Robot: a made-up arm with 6 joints. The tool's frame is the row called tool. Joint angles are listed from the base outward.
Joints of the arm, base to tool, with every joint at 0 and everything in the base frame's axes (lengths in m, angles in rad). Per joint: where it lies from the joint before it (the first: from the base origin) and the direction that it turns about. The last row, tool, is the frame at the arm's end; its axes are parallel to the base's.
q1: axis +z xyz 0 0 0.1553
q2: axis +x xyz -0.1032 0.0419 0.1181
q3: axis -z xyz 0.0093 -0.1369 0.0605
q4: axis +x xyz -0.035 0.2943 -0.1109
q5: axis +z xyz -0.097 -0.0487 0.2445
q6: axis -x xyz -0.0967 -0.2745 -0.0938
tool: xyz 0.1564 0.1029 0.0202
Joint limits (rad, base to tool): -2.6..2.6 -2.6..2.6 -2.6..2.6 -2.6..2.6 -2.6..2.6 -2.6..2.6
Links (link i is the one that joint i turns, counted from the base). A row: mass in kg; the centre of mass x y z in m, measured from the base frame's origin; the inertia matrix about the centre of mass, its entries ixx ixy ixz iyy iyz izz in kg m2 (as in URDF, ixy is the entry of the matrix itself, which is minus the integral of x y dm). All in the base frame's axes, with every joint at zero. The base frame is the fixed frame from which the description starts. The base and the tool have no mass.
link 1: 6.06; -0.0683 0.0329 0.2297; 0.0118 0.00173 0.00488 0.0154 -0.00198 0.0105
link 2: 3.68; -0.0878 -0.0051 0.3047; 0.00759 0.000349 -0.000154 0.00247 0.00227 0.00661
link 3: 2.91; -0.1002 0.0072 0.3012; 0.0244 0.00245 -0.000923 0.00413 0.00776 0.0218
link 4: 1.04; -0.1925 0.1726 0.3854; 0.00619 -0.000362 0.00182 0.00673 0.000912 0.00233
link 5: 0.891; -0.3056 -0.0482 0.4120; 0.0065 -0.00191 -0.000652 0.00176 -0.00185 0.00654
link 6: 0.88; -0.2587 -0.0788 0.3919; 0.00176 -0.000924 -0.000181 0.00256 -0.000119 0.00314
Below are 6 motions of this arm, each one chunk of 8 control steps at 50 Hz.
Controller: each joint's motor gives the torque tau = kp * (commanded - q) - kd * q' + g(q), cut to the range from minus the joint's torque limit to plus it. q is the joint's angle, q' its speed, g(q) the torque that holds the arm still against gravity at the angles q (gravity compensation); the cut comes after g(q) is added. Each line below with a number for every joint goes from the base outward.
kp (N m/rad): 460 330 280 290 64 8.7
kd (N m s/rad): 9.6 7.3 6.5 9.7 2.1 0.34
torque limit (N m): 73 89 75 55 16 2.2
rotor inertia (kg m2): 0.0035 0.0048 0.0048 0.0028 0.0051 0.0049
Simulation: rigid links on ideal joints. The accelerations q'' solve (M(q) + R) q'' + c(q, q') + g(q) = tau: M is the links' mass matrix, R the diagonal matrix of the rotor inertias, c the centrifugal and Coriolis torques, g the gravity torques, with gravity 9.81 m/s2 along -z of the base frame. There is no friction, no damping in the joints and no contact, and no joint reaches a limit. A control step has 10 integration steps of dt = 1/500 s. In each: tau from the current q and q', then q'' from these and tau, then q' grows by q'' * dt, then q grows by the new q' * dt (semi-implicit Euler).
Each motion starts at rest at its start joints. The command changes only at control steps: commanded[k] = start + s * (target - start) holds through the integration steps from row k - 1 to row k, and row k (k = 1, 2, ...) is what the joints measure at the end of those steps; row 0 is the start. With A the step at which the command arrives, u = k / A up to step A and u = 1 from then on. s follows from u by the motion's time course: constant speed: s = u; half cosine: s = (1 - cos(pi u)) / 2; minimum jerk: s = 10 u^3 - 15 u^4 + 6 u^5; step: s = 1 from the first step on.
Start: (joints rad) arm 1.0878 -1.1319 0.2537 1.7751 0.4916 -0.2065
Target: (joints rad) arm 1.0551 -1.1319 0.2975 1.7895 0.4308 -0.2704
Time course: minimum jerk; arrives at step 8
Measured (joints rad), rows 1 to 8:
1: 1.0876 -1.1320 0.2540 1.7752 0.4914 -0.2067
2: 1.0865 -1.1324 0.2559 1.7756 0.4903 -0.2082
3: 1.0834 -1.1333 0.2610 1.7766 0.4872 -0.2127
4: 1.0777 -1.1342 0.2695 1.7784 0.4811 -0.2214
5: 1.0704 -1.1347 0.2799 1.7807 0.4719 -0.2337
6: 1.0630 -1.1344 0.2895 1.7834 0.4604 -0.2473
7: 1.0572 -1.1332 0.2960 1.7859 0.4482 -0.2591
8: 1.0540 -1.1314 0.2984 1.7880 0.4370 -0.2670

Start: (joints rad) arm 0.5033 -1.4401 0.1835 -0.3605 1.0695 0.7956
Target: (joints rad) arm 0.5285 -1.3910 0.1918 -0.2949 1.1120 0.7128
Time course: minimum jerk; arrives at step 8
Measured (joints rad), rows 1 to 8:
1: 0.5035 -1.4399 0.1836 -0.3603 1.0698 0.7952
2: 0.5046 -1.4386 0.1841 -0.3586 1.0718 0.7925
3: 0.5075 -1.4345 0.1854 -0.3538 1.0770 0.7854
4: 0.5122 -1.4266 0.1872 -0.3448 1.0857 0.7730
5: 0.5178 -1.4155 0.1890 -0.3323 1.0959 0.7573
6: 0.5229 -1.4033 0.1906 -0.3184 1.1047 0.7414
7: 0.5266 -1.3931 0.1914 -0.3060 1.1096 0.7287
8: 0.5286 -1.3871 0.1916 -0.2975 1.1097 0.7211

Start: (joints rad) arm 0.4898 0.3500 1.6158 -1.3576 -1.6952 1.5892
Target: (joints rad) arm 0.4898 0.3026 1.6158 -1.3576 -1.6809 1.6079
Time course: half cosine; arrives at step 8
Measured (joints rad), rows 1 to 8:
1: 0.4898 0.3492 1.6158 -1.3576 -1.6946 1.5893
2: 0.4898 0.3463 1.6159 -1.3575 -1.6926 1.5898
3: 0.4897 0.3407 1.6160 -1.3574 -1.6893 1.5910
4: 0.4896 0.3329 1.6159 -1.3572 -1.6856 1.5930
5: 0.4895 0.3238 1.6158 -1.3570 -1.6825 1.5958
6: 0.4895 0.3150 1.6156 -1.3570 -1.6808 1.5992
7: 0.4896 0.3077 1.6155 -1.3572 -1.6809 1.6028
8: 0.4898 0.3031 1.6153 -1.3575 -1.6828 1.6058

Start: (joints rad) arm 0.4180 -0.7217 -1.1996 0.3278 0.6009 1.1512
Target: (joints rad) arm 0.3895 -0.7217 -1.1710 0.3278 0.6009 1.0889
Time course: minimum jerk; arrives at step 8
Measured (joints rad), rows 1 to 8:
1: 0.4179 -0.7216 -1.1995 0.3278 0.6009 1.1510
2: 0.4172 -0.7213 -1.1988 0.3279 0.6008 1.1497
3: 0.4152 -0.7205 -1.1966 0.3283 0.6006 1.1460
4: 0.4111 -0.7196 -1.1924 0.3289 0.6001 1.1389
5: 0.4052 -0.7190 -1.1864 0.3296 0.5996 1.1289
6: 0.3982 -0.7193 -1.1795 0.3299 0.5992 1.1173
7: 0.3915 -0.7206 -1.1732 0.3295 0.5991 1.1061
8: 0.3867 -0.7226 -1.1689 0.3283 0.5996 1.0968

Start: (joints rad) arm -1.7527 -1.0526 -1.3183 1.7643 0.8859 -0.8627
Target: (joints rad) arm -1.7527 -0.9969 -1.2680 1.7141 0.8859 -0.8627
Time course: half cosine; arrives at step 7
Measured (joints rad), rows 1 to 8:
1: -1.7529 -1.0517 -1.3177 1.7633 0.8847 -0.8622
2: -1.7534 -1.0485 -1.3147 1.7598 0.8807 -0.8603
3: -1.7539 -1.0421 -1.3083 1.7533 0.8746 -0.8574
4: -1.7540 -1.0325 -1.2988 1.7447 0.8688 -0.8547
5: -1.7535 -1.0209 -1.2878 1.7354 0.8661 -0.8536
6: -1.7525 -1.0090 -1.2773 1.7270 0.8686 -0.8554
7: -1.7512 -0.9991 -1.2696 1.7212 0.8768 -0.8601
8: -1.7504 -0.9926 -1.2654 1.7180 0.8883 -0.8663

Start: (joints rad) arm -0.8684 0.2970 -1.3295 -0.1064 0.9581 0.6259
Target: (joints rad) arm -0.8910 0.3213 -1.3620 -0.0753 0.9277 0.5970
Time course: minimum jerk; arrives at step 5
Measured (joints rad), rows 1 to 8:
1: -0.8691 0.2972 -1.3305 -0.1059 0.9579 0.6252
2: -0.8727 0.2989 -1.3355 -0.1031 0.9566 0.6212
3: -0.8797 0.3040 -1.3445 -0.0971 0.9536 0.6131
4: -0.8872 0.3122 -1.3536 -0.0893 0.9486 0.6044
5: -0.8919 0.3200 -1.3587 -0.0824 0.9417 0.5996
6: -0.8932 0.3244 -1.3606 -0.0776 0.9338 0.5994
7: -0.8925 0.3253 -1.3613 -0.0749 0.9264 0.6013
8: -0.8911 0.3243 -1.3619 -0.0737 0.9212 0.6025

